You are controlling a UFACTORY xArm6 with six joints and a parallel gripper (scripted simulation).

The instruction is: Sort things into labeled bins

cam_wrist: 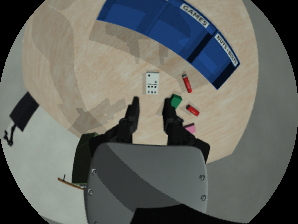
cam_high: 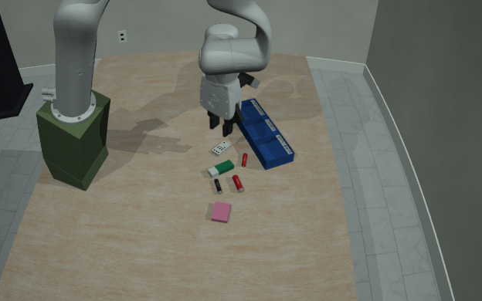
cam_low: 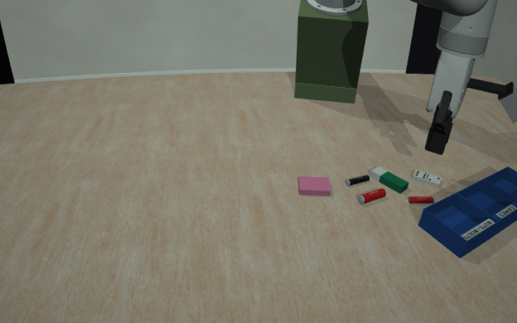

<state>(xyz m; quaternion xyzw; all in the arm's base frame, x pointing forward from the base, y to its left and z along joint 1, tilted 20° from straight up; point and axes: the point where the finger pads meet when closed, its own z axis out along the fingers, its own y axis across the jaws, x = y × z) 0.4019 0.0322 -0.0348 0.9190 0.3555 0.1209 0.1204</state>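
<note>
Right now the white domino is 80 mm below my hand. From my hand the other things lie so: blue bin: 110 mm ahead, 70 mm below, 40 mm to the left; green-and-white eraser: 80 mm to the right, 80 mm below, 20 mm behind; thin red battery: 80 mm below, 50 mm to the right, 50 mm ahead.
</note>
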